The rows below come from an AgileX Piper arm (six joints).
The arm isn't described. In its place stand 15 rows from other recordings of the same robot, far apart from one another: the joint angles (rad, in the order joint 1, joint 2, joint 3, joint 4, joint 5, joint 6), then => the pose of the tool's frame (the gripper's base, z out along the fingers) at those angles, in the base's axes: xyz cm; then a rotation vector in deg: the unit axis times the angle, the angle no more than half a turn.
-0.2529, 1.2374, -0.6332, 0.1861, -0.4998, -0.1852 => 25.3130, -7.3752, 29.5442, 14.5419, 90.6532, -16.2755
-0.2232, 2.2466, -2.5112, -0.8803, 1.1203, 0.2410 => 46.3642, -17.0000, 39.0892, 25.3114, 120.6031, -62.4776
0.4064, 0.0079, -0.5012, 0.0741, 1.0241, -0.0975 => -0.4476, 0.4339, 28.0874, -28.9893, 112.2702, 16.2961
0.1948, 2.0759, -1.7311, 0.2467, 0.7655, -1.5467 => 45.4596, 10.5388, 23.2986, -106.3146, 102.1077, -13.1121
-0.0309, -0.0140, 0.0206, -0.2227, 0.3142, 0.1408 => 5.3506, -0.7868, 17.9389, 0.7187, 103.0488, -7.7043
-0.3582, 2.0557, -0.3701, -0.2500, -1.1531, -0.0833 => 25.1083, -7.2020, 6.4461, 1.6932, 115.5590, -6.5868
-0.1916, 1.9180, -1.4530, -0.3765, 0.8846, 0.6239 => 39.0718, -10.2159, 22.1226, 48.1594, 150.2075, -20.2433
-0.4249, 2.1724, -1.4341, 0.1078, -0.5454, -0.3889 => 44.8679, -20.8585, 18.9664, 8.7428, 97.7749, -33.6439
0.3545, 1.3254, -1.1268, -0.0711, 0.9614, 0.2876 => 24.9407, 8.6662, 32.0536, -7.0284, 151.3969, 7.2221
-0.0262, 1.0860, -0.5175, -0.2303, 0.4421, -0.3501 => 19.0061, -1.3871, 22.2589, -35.6071, 139.6445, -20.9335
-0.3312, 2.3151, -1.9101, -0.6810, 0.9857, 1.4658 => 45.1723, -20.5838, 17.5399, 98.9757, 107.5757, -28.7477
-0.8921, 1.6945, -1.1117, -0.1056, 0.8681, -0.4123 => 19.7137, -25.6092, 20.9857, 36.0128, 169.0069, -16.9177
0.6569, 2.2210, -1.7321, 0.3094, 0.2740, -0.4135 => 40.1293, 31.8925, 19.0761, -51.1372, 118.9395, 22.0437
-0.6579, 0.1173, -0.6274, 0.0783, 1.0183, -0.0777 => 0.5246, 0.3603, 31.6611, 32.8216, 110.3680, -21.8110
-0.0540, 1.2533, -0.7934, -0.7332, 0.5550, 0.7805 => 24.7027, -4.5491, 27.1167, 21.9049, 132.4609, -22.4037
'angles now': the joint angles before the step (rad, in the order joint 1, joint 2, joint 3, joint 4, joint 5, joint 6). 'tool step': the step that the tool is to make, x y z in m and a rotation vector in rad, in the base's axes. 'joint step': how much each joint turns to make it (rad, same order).
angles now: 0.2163 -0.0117 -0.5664 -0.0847 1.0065 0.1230
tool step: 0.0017 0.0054 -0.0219 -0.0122 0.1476 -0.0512
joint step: -0.0929 -0.0012 0.0504 0.0529 0.0967 -0.0359
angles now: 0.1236 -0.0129 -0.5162 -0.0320 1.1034 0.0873
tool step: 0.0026 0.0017 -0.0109 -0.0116 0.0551 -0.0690
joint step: -0.0822 0.0002 0.0335 0.0092 0.0217 -0.0172
